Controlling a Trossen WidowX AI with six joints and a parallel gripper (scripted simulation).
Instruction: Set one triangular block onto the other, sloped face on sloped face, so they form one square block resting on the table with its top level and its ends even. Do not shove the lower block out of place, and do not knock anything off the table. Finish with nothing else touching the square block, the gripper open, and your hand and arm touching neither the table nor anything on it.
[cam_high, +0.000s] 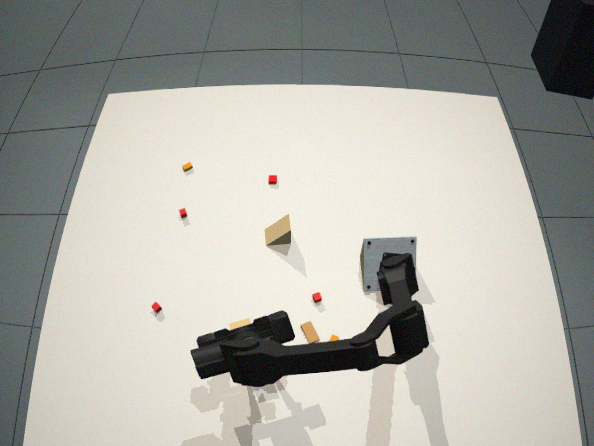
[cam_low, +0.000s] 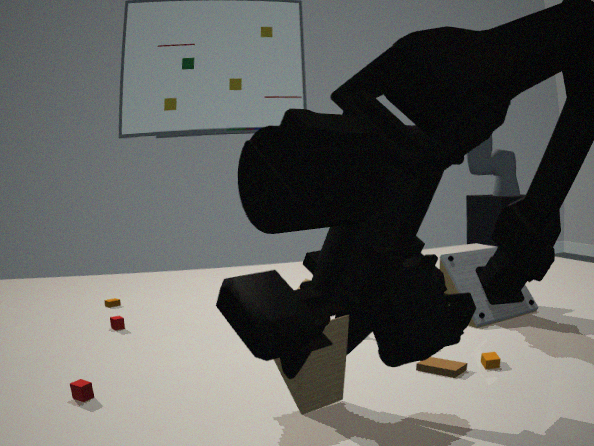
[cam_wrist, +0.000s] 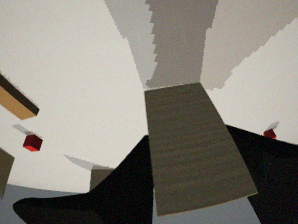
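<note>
My gripper tip is now 10 mm below the tan triangular block. Round my gripper tip: flat brown brick: 140 mm behind, 20 mm to the right, 30 mm below.
</note>
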